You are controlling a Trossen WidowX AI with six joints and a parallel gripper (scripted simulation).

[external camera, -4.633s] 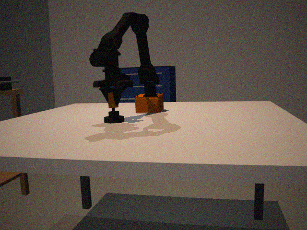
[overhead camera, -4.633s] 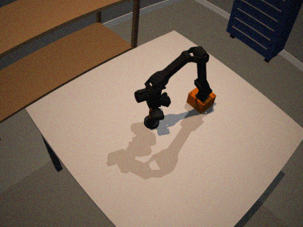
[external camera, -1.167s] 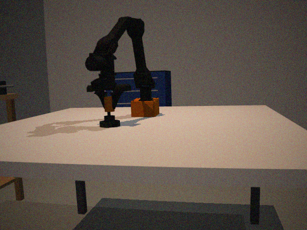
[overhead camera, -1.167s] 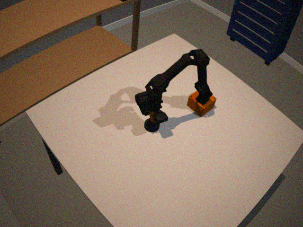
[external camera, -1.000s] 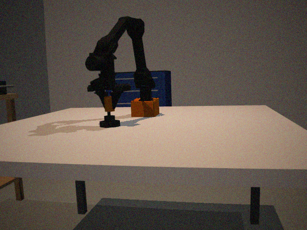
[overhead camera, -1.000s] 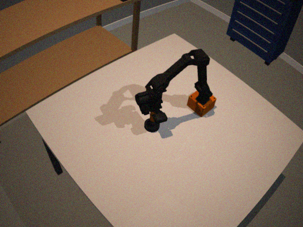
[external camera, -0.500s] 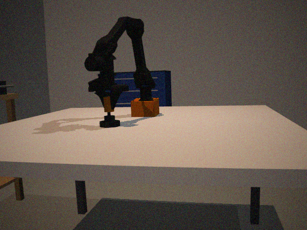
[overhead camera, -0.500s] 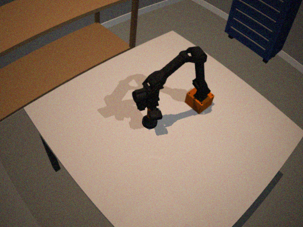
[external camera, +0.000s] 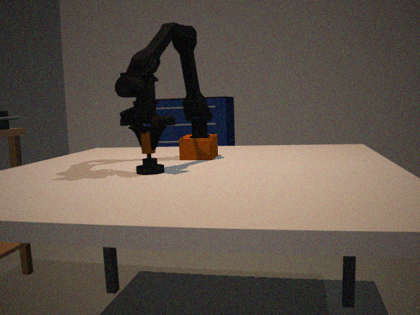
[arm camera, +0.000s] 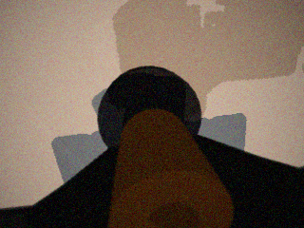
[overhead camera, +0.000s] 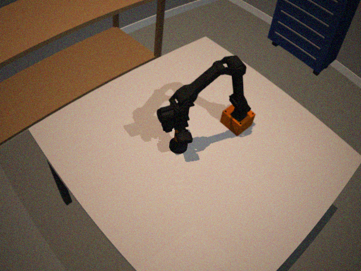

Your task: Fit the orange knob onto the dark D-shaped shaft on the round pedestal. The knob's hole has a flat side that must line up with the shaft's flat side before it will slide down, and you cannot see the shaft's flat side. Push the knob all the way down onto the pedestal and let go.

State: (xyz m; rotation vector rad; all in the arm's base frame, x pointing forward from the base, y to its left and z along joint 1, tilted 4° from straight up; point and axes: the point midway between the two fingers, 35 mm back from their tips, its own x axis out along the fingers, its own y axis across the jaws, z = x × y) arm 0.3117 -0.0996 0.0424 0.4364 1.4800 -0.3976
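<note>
The orange knob lies 20 mm above my gripper tip. Also, from my gripper tip: dark round pedestal 40 mm below.
</note>
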